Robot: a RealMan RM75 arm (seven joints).
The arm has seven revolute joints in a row. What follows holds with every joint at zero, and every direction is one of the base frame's. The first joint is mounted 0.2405 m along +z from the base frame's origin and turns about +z. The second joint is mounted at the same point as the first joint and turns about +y. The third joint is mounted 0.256 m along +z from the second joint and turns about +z. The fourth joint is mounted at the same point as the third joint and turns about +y. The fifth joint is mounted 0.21 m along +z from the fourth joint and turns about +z. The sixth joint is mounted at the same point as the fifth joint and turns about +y. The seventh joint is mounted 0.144 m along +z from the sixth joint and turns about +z. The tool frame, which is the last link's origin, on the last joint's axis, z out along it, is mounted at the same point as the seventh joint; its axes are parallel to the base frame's.
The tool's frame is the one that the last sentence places.
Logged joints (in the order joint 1, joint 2, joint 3, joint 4, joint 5, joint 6, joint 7), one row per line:
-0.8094 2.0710 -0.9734 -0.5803 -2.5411 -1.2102 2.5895
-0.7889 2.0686 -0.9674 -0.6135 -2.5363 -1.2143 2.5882
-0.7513 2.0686 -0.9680 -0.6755 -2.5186 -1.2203 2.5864
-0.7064 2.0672 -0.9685 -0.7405 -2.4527 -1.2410 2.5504
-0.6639 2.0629 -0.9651 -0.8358 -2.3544 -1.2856 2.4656
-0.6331 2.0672 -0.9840 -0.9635 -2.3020 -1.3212 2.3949
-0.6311 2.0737 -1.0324 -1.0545 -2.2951 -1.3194 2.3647
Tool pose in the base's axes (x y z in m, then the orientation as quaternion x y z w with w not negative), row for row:
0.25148 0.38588 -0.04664 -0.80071 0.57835 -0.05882 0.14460
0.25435 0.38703 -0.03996 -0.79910 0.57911 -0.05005 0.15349
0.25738 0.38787 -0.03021 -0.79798 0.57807 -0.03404 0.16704
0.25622 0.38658 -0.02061 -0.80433 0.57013 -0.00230 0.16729
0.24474 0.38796 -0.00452 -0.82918 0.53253 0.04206 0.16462
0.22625 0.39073 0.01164 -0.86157 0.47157 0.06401 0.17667
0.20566 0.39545 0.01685 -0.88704 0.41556 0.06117 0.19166
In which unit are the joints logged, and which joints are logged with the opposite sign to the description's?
The joints are logged in radians. Opposite sign: joint 1.
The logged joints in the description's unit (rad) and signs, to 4 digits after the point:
0.8094 2.0710 -0.9734 -0.5803 -2.5411 -1.2102 2.5895
0.7889 2.0686 -0.9674 -0.6135 -2.5363 -1.2143 2.5882
0.7513 2.0686 -0.9680 -0.6755 -2.5186 -1.2203 2.5864
0.7064 2.0672 -0.9685 -0.7405 -2.4527 -1.2410 2.5504
0.6639 2.0629 -0.9651 -0.8358 -2.3544 -1.2856 2.4656
0.6331 2.0672 -0.9840 -0.9635 -2.3020 -1.3212 2.3949
0.6311 2.0737 -1.0324 -1.0545 -2.2951 -1.3194 2.3647

